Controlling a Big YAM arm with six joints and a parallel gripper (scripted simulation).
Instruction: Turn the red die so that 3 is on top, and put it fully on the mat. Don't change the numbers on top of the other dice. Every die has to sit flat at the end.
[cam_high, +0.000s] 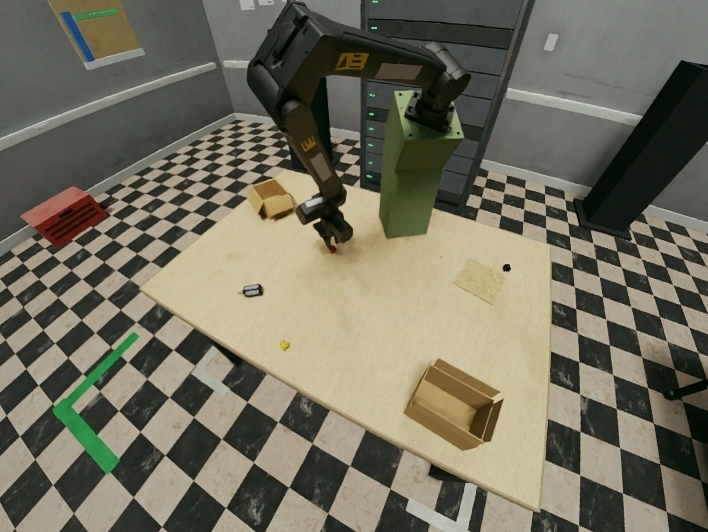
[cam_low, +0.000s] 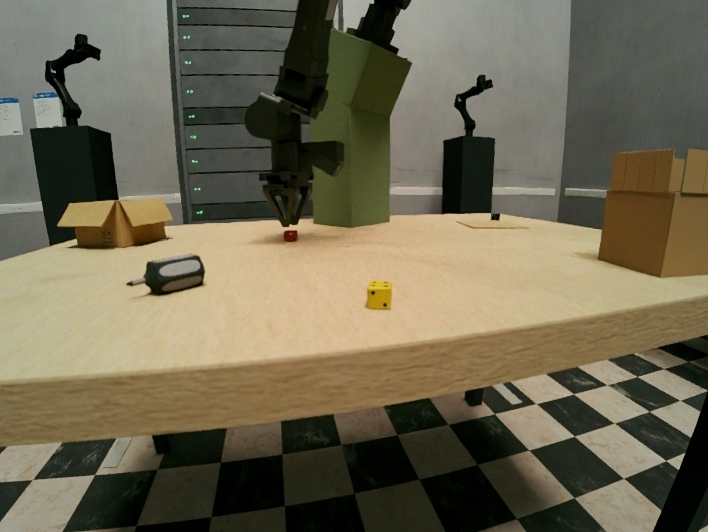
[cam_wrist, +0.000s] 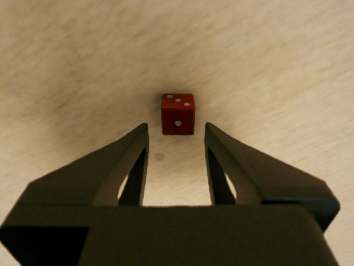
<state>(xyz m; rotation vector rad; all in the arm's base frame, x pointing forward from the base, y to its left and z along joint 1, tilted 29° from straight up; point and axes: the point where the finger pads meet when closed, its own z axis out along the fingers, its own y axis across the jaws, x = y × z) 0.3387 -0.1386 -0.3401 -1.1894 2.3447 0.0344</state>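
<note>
Right now the red die is 3 cm below my hand. The rest, counted from my hand: black-handled tool (28 cm ahead, 16 cm to the right, 2 cm below); yellow die (38 cm ahead, 5 cm to the left, 3 cm below); tan mat (8 cm behind, 51 cm to the left, 4 cm below).
</note>
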